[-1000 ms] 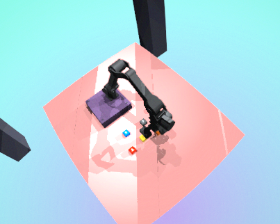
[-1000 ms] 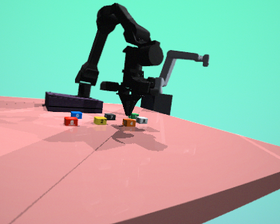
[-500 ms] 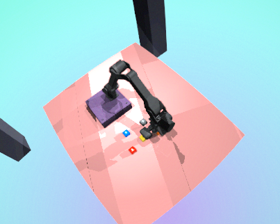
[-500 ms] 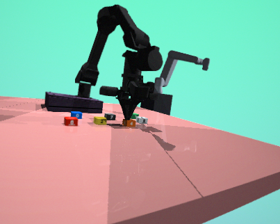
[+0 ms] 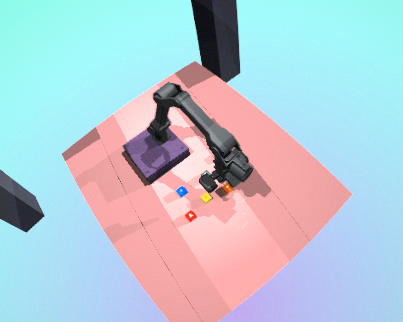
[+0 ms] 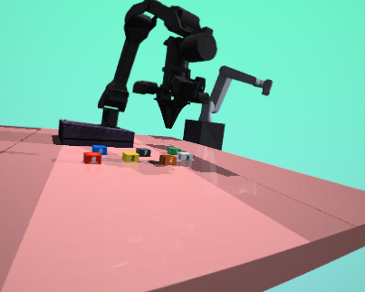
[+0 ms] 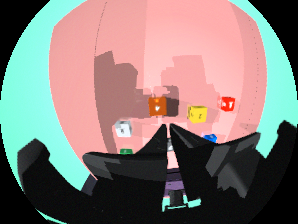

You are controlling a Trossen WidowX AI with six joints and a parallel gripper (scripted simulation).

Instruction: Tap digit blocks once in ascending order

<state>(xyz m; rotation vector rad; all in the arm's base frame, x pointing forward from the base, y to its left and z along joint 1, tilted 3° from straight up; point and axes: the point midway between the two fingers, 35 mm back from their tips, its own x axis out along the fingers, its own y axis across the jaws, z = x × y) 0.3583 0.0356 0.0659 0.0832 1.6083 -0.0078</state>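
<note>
Right now my gripper tip is 10 mm past the red block, 170 mm to the left of it and 80 mm above it. The rest, counted from my gripper tip: yellow block: 30 mm behind, 80 mm to the right, 80 mm below; then white block: 40 mm behind, 90 mm to the left, 80 mm below; then orange block: 10 mm to the left, 80 mm below.
</note>
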